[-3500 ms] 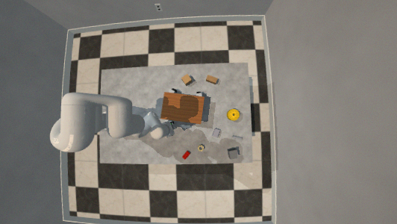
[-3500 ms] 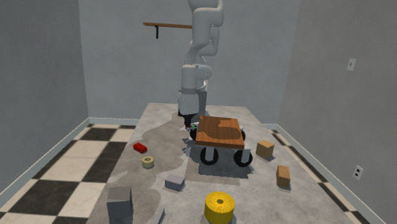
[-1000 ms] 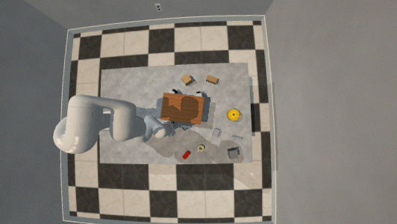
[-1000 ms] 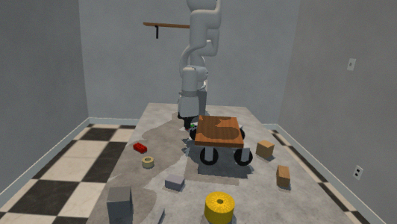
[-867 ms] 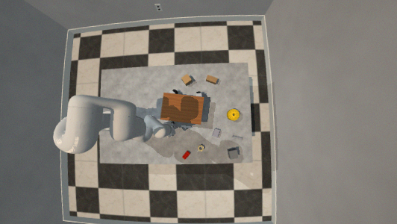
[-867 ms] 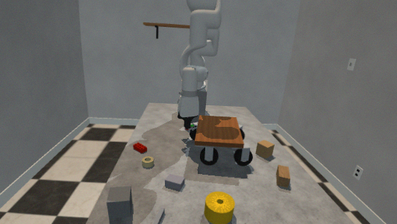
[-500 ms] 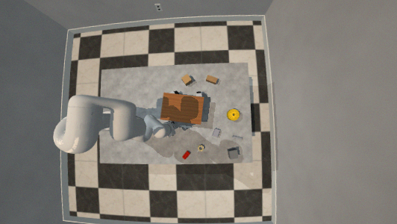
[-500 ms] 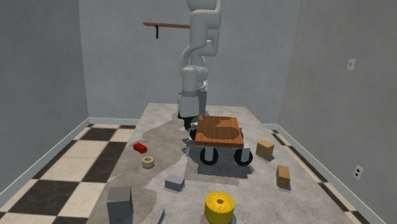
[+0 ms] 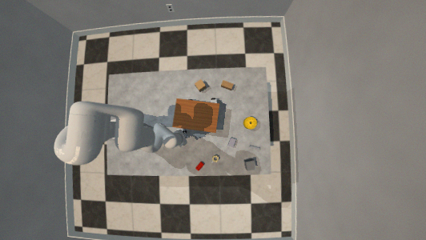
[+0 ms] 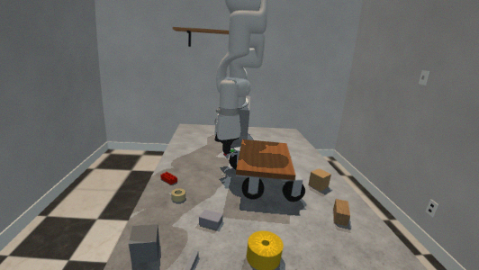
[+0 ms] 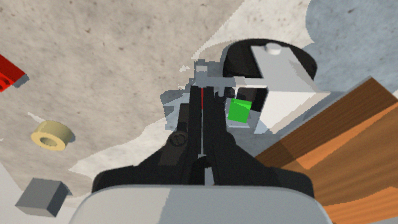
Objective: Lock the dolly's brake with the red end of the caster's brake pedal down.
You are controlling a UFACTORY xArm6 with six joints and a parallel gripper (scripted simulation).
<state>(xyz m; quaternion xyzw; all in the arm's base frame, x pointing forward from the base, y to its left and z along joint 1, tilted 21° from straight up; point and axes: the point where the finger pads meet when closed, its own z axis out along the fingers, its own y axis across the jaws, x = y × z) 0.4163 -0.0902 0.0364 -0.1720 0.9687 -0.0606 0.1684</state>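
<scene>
Now: hand 2 cm above the brake pedal and 1 cm to the right of it. From my hand the other things lie so: yellow cylinder (49 cm ahead, 8 cm below, 6 cm to the left); then beige ring (21 cm ahead, 18 cm to the right, 9 cm below); then red brick (23 cm to the right, 9 cm below, 8 cm ahead).
</scene>
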